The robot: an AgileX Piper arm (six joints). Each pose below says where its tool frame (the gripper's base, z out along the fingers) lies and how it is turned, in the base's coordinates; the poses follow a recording.
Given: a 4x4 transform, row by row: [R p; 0 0 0 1], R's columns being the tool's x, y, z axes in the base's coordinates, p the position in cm. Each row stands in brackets.
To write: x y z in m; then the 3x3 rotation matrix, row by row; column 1 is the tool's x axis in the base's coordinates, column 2 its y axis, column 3 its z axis. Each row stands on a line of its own. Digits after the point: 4 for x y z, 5 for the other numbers.
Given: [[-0.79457 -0.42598 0.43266 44.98], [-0.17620 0.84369 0.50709 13.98], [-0.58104 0.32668 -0.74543 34.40], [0 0 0 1]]
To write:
0.4498 0.1398 0.3440
-0.79457 -0.42598 0.43266
-0.17620 0.84369 0.50709
-0.58104 0.32668 -0.74543

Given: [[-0.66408 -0.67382 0.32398 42.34], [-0.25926 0.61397 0.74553 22.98], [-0.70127 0.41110 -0.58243 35.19], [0 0 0 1]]
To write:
0.4234 0.2298 0.3519
-0.66408 -0.67382 0.32398
-0.25926 0.61397 0.74553
-0.70127 0.41110 -0.58243

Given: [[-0.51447 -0.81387 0.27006 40.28], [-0.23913 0.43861 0.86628 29.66], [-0.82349 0.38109 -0.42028 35.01], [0 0 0 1]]
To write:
0.4028 0.2966 0.3501
-0.51447 -0.81387 0.27006
-0.23913 0.43861 0.86628
-0.82349 0.38109 -0.42028

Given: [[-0.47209 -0.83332 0.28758 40.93], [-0.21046 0.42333 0.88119 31.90], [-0.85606 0.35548 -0.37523 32.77], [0 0 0 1]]
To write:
0.4093 0.3190 0.3277
-0.47209 -0.83332 0.28758
-0.21046 0.42333 0.88119
-0.85606 0.35548 -0.37523

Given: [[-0.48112 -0.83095 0.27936 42.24], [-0.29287 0.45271 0.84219 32.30], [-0.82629 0.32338 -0.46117 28.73], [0 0 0 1]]
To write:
0.4224 0.3230 0.2873
-0.48112 -0.83095 0.27936
-0.29287 0.45271 0.84219
-0.82629 0.32338 -0.46117

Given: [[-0.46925 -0.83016 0.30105 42.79], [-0.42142 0.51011 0.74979 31.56], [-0.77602 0.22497 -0.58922 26.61], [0 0 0 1]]
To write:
0.4279 0.3156 0.2661
-0.46925 -0.83016 0.30105
-0.42142 0.51011 0.74979
-0.77602 0.22497 -0.58922

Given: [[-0.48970 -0.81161 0.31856 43.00], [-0.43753 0.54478 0.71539 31.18], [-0.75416 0.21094 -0.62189 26.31], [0 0 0 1]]
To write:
0.4300 0.3118 0.2631
-0.48970 -0.81161 0.31856
-0.43753 0.54478 0.71539
-0.75416 0.21094 -0.62189

